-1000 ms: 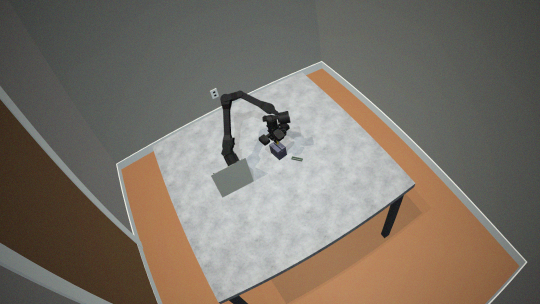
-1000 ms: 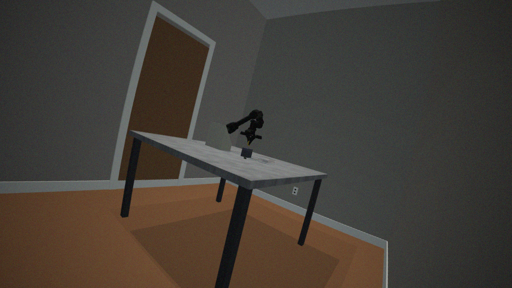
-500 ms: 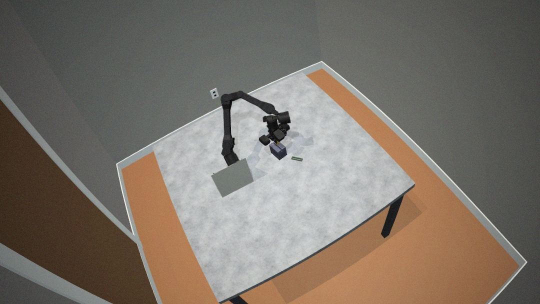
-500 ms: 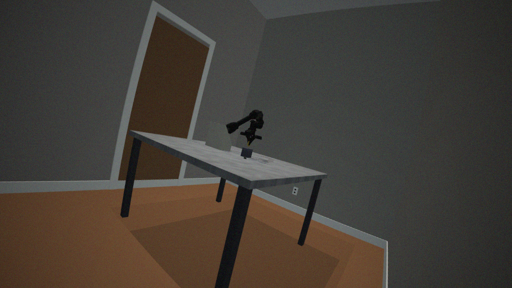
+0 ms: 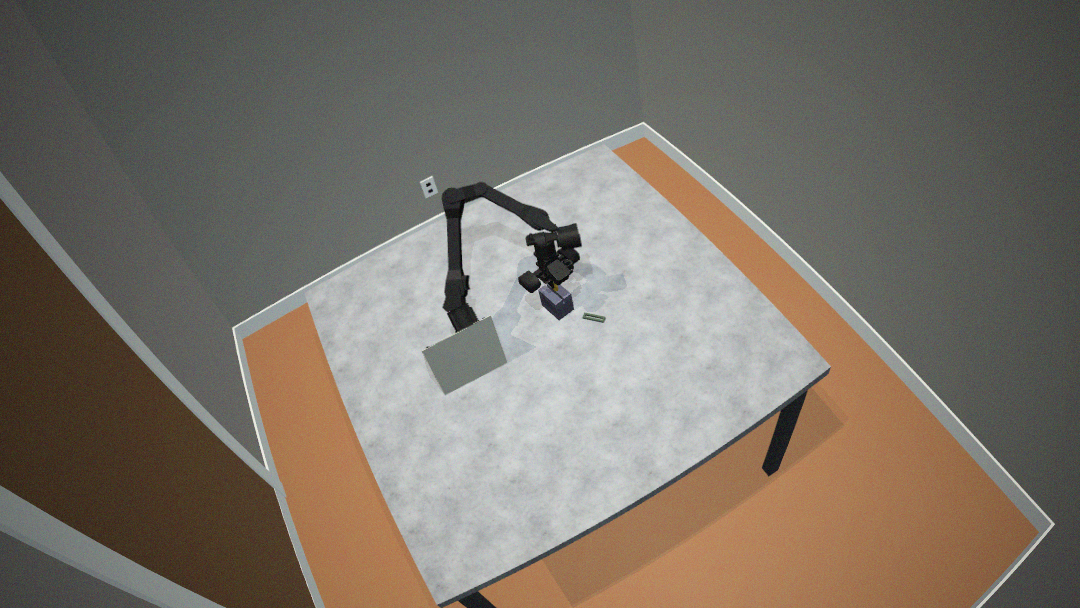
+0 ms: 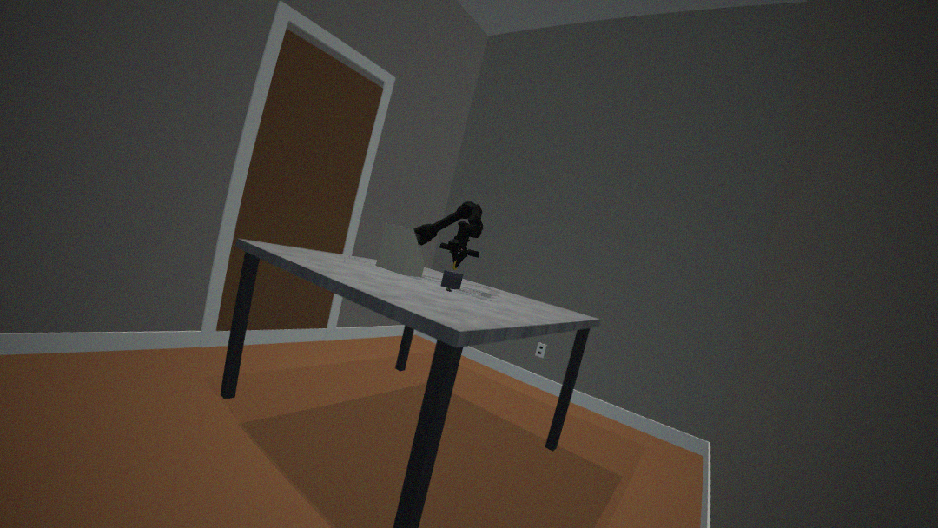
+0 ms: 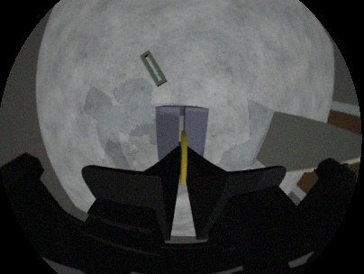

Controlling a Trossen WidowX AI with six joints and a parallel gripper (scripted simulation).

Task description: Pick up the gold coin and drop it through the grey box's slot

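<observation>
Now: gripper tip 10 mm below the coin.
</observation>
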